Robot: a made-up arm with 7 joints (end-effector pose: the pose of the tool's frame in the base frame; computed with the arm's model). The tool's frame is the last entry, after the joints.
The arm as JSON. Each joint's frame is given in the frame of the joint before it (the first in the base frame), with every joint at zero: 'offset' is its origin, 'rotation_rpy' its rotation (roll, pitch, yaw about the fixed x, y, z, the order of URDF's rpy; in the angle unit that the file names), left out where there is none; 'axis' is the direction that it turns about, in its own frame. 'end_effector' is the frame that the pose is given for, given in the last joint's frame.
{
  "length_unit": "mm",
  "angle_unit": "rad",
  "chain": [
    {
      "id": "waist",
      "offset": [
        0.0,
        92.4,
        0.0
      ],
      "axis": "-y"
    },
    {
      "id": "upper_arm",
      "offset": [
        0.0,
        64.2,
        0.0
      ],
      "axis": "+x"
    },
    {
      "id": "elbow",
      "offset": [
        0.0,
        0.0,
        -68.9
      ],
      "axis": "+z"
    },
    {
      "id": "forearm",
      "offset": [
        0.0,
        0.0,
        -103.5
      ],
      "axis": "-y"
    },
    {
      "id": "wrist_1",
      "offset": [
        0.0,
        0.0,
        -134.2
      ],
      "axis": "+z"
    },
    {
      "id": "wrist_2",
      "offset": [
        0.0,
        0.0,
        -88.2
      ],
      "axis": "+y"
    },
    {
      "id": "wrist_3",
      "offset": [
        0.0,
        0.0,
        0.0
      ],
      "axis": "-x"
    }
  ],
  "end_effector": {
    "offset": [
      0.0,
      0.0,
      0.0
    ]
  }
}
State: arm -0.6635 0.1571 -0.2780 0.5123 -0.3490 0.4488 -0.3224
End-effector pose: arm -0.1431 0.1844 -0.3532 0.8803 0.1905 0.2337 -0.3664
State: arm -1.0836 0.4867 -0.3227 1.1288 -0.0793 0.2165 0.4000
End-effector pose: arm -0.1460 0.2254 -0.2931 0.9209 -0.1853 0.1795 -0.2922
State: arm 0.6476 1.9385 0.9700 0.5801 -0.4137 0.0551 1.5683
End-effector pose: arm -0.0794 0.4549 0.2192 0.7608 0.4014 -0.4960 -0.1187
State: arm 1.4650 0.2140 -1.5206 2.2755 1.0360 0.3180 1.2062
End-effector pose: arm 0.0642 -0.0027 0.0017 0.0030 0.5030 -0.0127 0.8642
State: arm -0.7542 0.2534 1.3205 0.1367 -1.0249 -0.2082 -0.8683
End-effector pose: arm -0.2498 0.2835 -0.2769 0.7617 0.6087 0.2150 -0.0560
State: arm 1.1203 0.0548 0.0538 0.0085 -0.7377 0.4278 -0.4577
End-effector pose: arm 0.3557 0.1783 -0.1699 0.8068 0.4488 -0.3565 -0.1435
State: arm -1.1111 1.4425 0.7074 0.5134 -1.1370 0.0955 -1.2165
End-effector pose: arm 0.0579 0.5288 -0.0640 0.0632 0.7185 -0.0611 -0.6899
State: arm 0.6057 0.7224 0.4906 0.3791 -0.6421 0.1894 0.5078
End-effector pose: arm 0.2070 0.4363 -0.1713 0.9235 0.2304 -0.3058 -0.0229
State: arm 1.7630 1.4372 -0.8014 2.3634 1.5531 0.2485 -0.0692
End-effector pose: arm 0.0902 0.1555 0.1282 0.3591 -0.0989 -0.8435 -0.3870
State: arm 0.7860 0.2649 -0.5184 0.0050 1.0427 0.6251 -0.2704
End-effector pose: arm 0.2704 0.2594 -0.2687 0.9525 0.0583 -0.0745 0.2896
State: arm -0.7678 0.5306 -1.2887 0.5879 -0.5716 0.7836 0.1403
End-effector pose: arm -0.2311 0.2353 -0.2888 0.4586 0.0262 0.4179 -0.7838
